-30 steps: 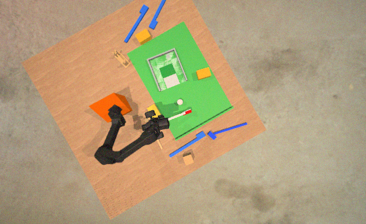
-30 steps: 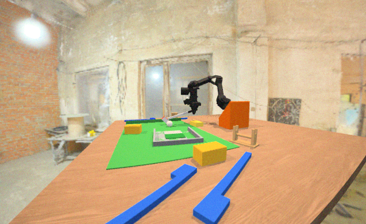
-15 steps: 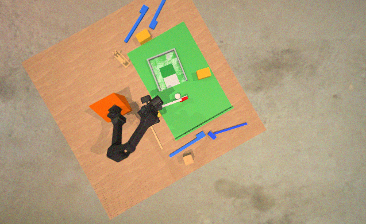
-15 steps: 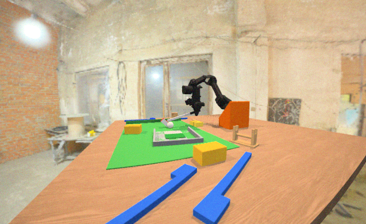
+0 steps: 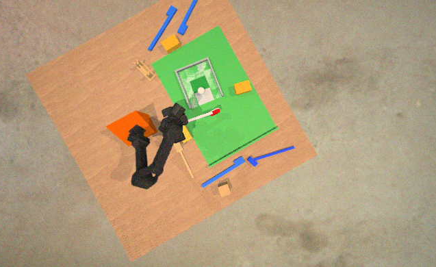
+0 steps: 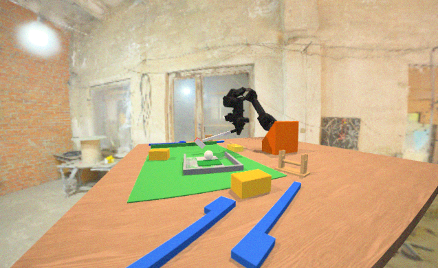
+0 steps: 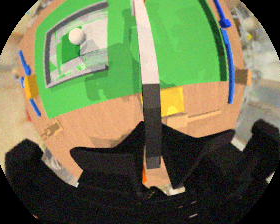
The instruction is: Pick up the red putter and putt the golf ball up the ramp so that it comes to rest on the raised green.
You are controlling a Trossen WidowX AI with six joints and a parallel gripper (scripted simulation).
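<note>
Now: the putter 110 mm ahead of my gripper tip and 30 mm to the right of it. From my gripper tip the other things lie so: green mat (280 mm ahead, 100 mm below, 20 mm to the left); wooden stick (140 mm to the right, 100 mm below, 100 mm behind); white golf ball (230 mm ahead, 90 mm to the left, 70 mm below).
</note>
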